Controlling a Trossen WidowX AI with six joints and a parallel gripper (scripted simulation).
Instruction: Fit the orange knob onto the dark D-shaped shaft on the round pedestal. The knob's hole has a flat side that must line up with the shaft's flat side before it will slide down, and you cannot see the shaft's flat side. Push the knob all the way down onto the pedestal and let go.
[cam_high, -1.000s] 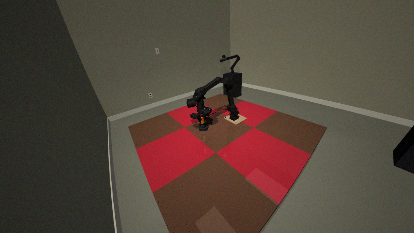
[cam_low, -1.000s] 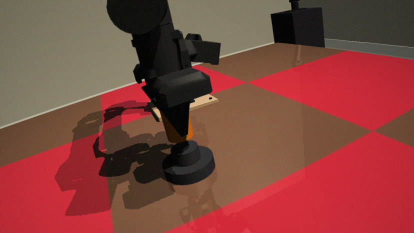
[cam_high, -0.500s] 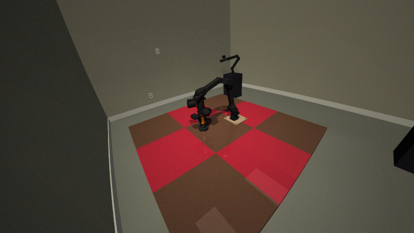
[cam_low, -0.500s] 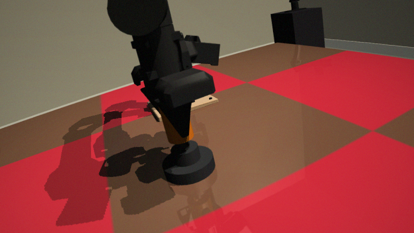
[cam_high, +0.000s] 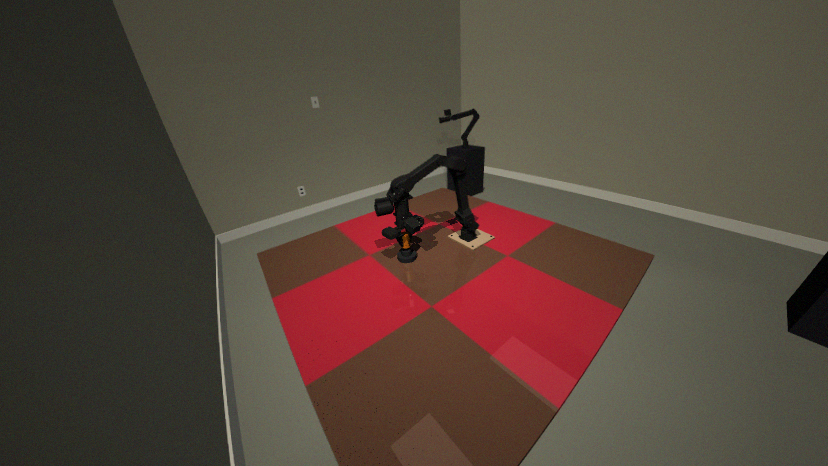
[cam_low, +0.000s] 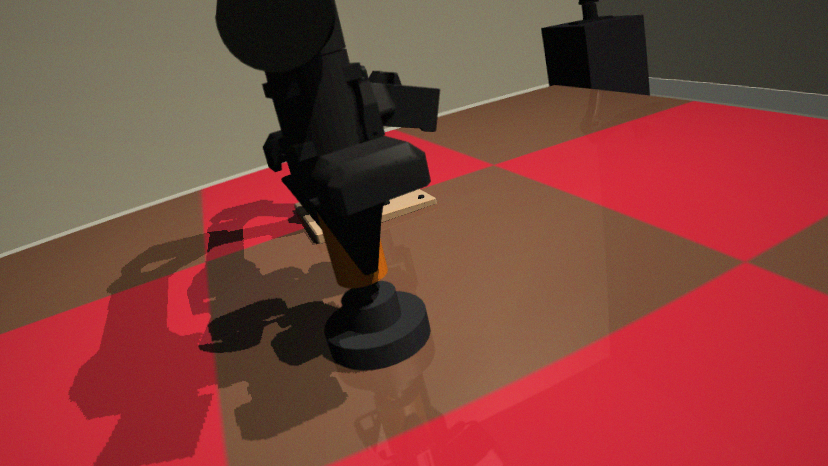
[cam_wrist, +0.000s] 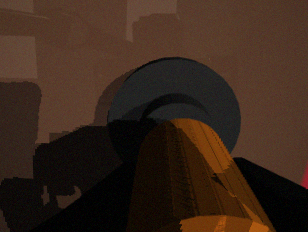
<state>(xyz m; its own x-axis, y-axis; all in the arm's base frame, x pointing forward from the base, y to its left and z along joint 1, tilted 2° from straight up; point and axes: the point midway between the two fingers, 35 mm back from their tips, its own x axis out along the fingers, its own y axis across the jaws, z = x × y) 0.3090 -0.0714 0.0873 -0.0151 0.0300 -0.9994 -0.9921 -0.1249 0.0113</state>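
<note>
My gripper tip is 2 cm below the orange knob. Round my gripper tip: dark round pedestal (4 cm below).
</note>
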